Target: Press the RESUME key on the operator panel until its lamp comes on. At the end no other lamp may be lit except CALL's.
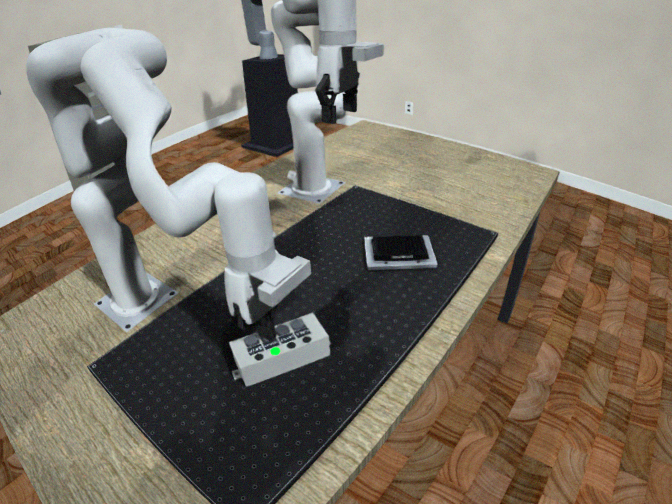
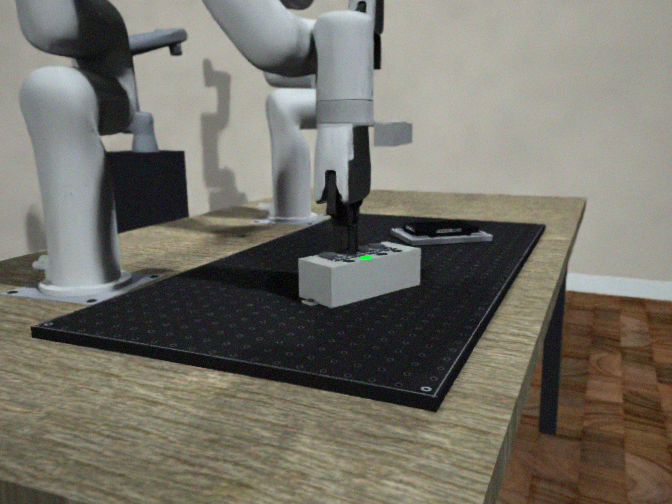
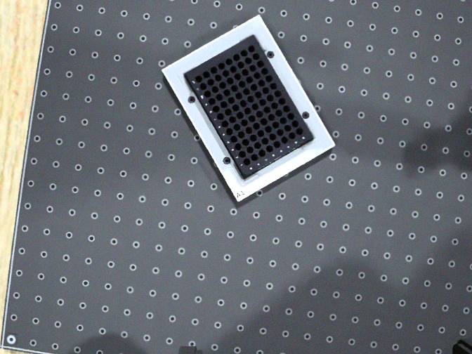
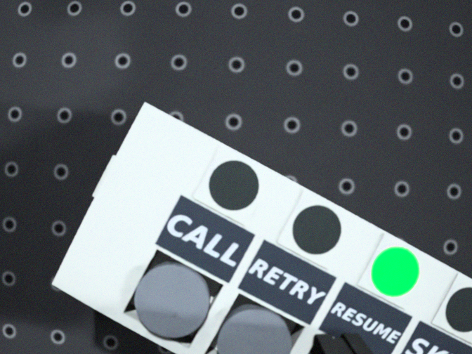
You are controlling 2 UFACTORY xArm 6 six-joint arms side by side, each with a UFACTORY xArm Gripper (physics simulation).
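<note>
The operator panel (image 1: 287, 367) (image 2: 374, 283) (image 4: 112, 225) is a pale box on the black mat. Its RESUME lamp (image 1: 275, 351) (image 2: 365, 257) (image 4: 395, 271) is lit green. The CALL lamp (image 1: 306, 339) (image 4: 234, 185), RETRY lamp (image 1: 291, 345) (image 4: 317, 229) and SKIP lamp (image 1: 258, 356) (image 4: 462, 309) are dark. My right gripper (image 1: 266, 334) (image 2: 347, 250) (image 4: 342, 345) is shut, its tips down at the RESUME key, which they hide. The CALL key (image 4: 172, 300) and RETRY key (image 4: 255, 332) stand beside it. My left gripper (image 1: 340, 111) is open and empty, high above the table.
A light tray (image 1: 400, 265) (image 2: 480, 237) (image 3: 215, 145) holding a black well plate (image 1: 400, 247) (image 3: 250, 105) lies on the perforated black mat (image 1: 189, 412) (image 2: 260, 336) (image 3: 125, 210), on the far side of the panel. A grey arm on a dark pedestal (image 1: 267, 103) stands behind the table.
</note>
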